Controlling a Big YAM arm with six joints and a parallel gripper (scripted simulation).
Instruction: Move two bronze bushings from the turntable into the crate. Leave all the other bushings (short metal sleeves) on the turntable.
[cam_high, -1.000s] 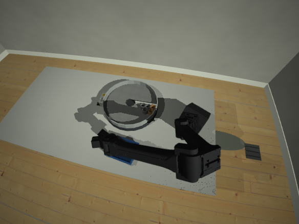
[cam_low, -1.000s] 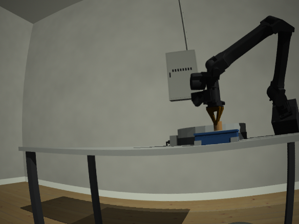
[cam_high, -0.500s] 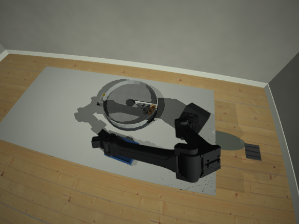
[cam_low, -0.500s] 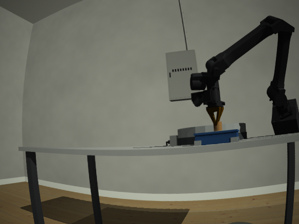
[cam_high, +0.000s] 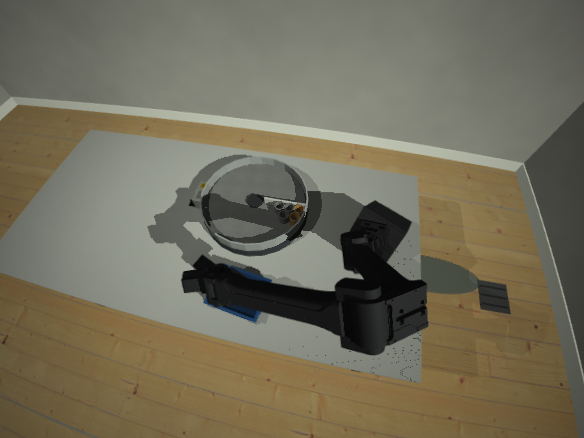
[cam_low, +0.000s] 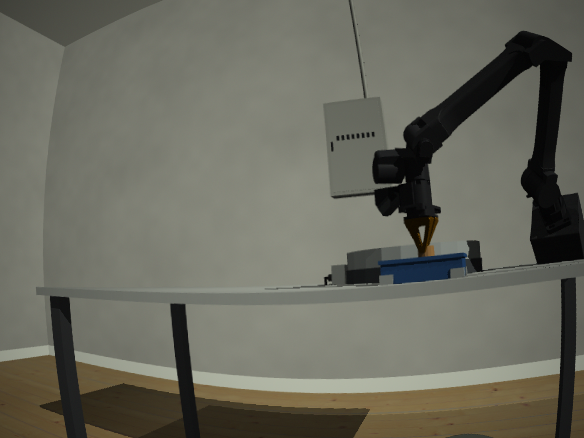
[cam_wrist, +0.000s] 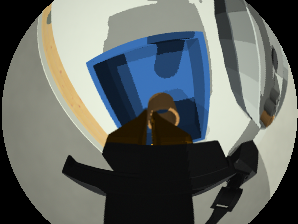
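My hand is 2 cm to the left of the blue crate and 4 cm above it. Also, from my hand: round grey turntable (12 cm ahead, 36 cm to the right, 2 cm below).
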